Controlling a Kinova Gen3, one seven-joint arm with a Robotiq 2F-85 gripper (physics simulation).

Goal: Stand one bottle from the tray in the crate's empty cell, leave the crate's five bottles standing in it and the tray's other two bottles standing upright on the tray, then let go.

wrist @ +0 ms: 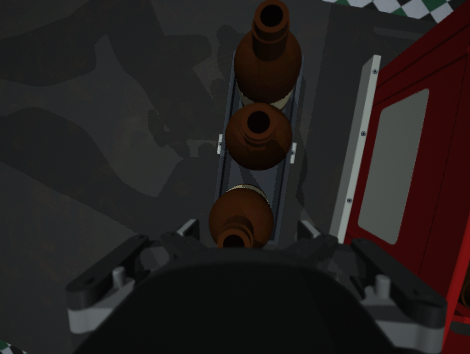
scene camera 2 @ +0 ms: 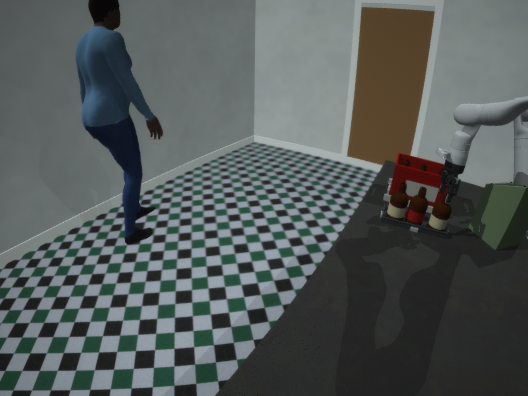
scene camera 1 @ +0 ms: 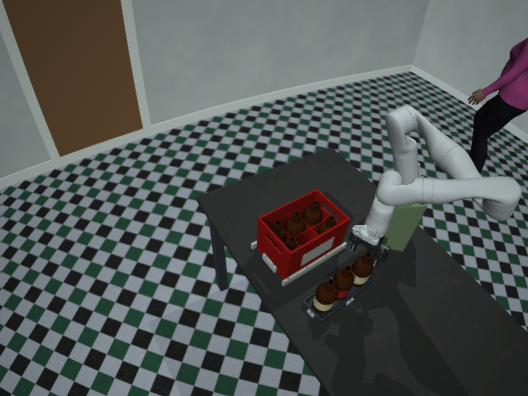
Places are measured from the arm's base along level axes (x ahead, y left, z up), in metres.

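Pixels of known places: gripper, fingertip midpoint: (wrist: 247, 231) (scene camera 2: 444, 197) (scene camera 1: 363, 257); arm's base, origin of the base link: (scene camera 2: 525, 184).
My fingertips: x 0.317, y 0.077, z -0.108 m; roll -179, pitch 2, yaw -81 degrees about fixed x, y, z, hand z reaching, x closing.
For each thing: its top centre in the pictures, then the offset to it from my fingertips.
- red-labelled middle bottle, middle of its top: (wrist: 258, 122) (scene camera 1: 348, 268) (scene camera 2: 423, 188) dx +0.089, dy +0.004, dz +0.020 m
- far cream-labelled bottle, middle of its top: (wrist: 271, 15) (scene camera 1: 331, 281) (scene camera 2: 403, 183) dx +0.170, dy +0.006, dz +0.020 m
- tray, middle of its top: (wrist: 255, 147) (scene camera 1: 340, 288) (scene camera 2: 415, 218) dx +0.085, dy +0.006, dz -0.115 m
- red crate, middle of its top: (scene camera 1: 305, 218) (scene camera 2: 425, 165) dx +0.074, dy -0.234, dz +0.035 m
My gripper (scene camera 1: 366, 251) (scene camera 2: 449, 197) (wrist: 247, 231) is open and empty, at the neck of the near end bottle (scene camera 1: 362, 270) (scene camera 2: 440, 216) (wrist: 241, 215), which has a cream label. In the wrist view that bottle shows between the fingers, left of their middle; exact finger height is unclear. It, the red-labelled middle bottle (scene camera 1: 343, 282) (scene camera 2: 417, 207) (wrist: 258, 145) and the far cream-labelled bottle (scene camera 1: 325, 296) (scene camera 2: 398, 204) (wrist: 268, 65) stand upright on the tray (scene camera 1: 336, 310) (scene camera 2: 432, 231) (wrist: 252, 175). The red crate (scene camera 1: 272, 250) (scene camera 2: 415, 173) (wrist: 435, 165) holds five standing bottles; its empty cell (scene camera 1: 306, 237) is mid-row on the tray side.
A tall green block (scene camera 1: 407, 227) (scene camera 2: 500, 215) stands beside the arm, on the side away from the crate. Pale strips (scene camera 1: 315, 265) (wrist: 355, 165) line the crate's base. A person in blue (scene camera 2: 107, 80) and one in pink (scene camera 1: 515, 80) stand off the table.
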